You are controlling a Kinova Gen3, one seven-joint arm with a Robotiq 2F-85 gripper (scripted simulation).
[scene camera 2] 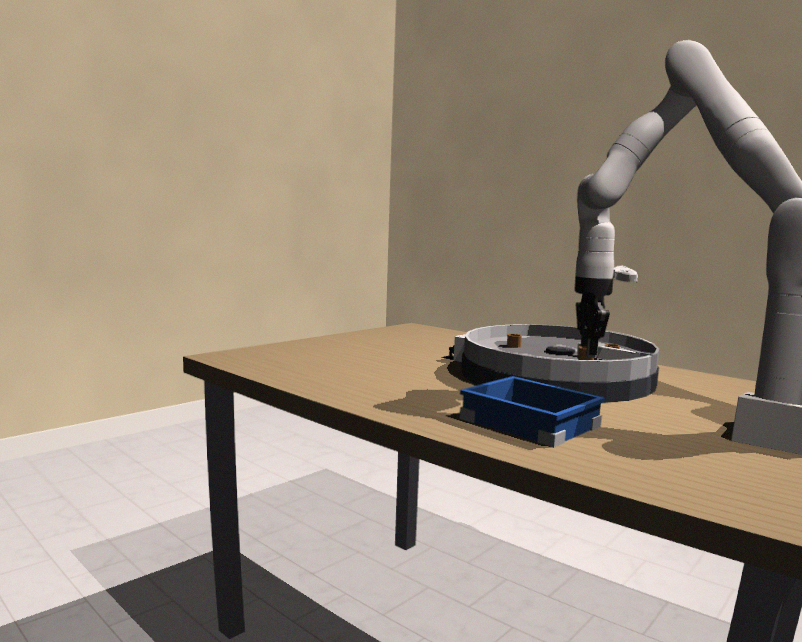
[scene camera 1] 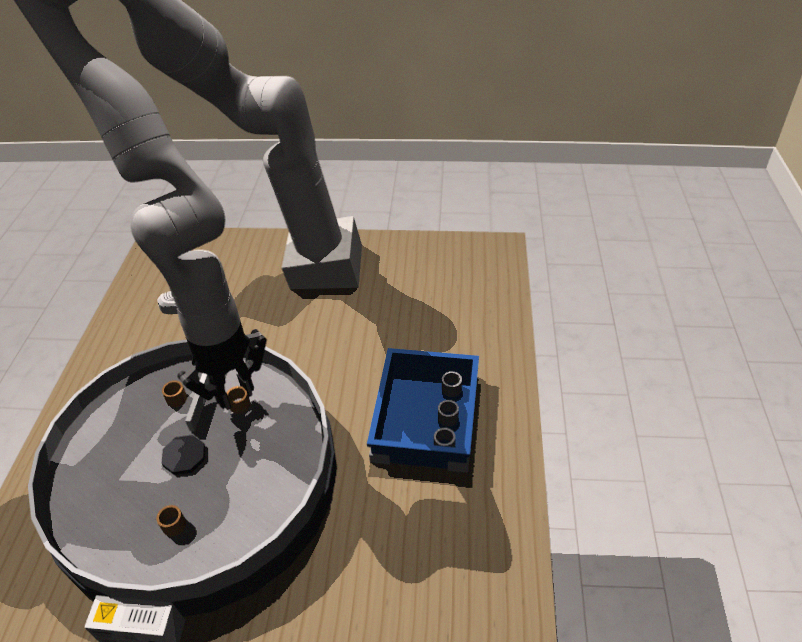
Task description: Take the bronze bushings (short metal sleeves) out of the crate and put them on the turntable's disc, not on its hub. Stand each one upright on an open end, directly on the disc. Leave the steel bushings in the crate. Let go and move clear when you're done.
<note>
I see my gripper, a blue crate and a grey turntable disc.
My gripper also shows in scene camera 2.
</note>
